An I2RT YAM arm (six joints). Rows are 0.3 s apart.
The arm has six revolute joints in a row. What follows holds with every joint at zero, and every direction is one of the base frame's. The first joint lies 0.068 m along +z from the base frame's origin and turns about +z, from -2.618 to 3.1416 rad. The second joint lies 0.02 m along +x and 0.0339 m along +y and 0.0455 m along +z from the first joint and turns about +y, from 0 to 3.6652 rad. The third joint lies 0.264 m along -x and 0.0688 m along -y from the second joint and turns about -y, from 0 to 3.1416 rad. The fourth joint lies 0.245 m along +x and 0.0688 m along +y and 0.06 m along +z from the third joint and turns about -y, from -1.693 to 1.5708 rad. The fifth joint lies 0.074 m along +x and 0.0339 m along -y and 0.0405 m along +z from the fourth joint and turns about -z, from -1.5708 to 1.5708 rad. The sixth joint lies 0.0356 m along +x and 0.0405 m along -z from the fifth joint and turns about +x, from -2.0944 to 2.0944 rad. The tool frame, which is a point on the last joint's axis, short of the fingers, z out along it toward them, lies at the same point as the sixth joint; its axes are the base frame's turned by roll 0, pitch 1.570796 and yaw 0 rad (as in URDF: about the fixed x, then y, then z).
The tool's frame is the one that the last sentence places.
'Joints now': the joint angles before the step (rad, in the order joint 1, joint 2, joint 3, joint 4, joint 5, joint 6). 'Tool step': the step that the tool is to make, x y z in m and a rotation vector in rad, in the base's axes. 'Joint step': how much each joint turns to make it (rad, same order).
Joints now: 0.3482 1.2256 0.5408 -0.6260 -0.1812 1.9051
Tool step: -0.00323 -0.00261 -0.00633 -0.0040 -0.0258 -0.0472
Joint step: -0.0028 -0.0179 -0.0419 0.0536 0.0241 0.0399
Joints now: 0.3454 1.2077 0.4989 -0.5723 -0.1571 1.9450
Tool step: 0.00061 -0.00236 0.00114 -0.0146 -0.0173 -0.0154
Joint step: -0.0094 -0.0097 -0.0017 0.0035 0.0205 0.0001
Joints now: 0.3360 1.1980 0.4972 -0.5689 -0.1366 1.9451
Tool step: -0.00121 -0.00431 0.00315 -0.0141 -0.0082 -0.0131
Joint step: -0.0177 -0.0221 0.0013 -0.0214 0.0139 -0.0092
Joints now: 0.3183 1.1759 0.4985 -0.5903 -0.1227 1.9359
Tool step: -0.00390 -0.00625 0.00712 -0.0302 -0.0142 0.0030
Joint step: -0.0222 -0.0459 0.0065 -0.0517 0.0240 -0.0342
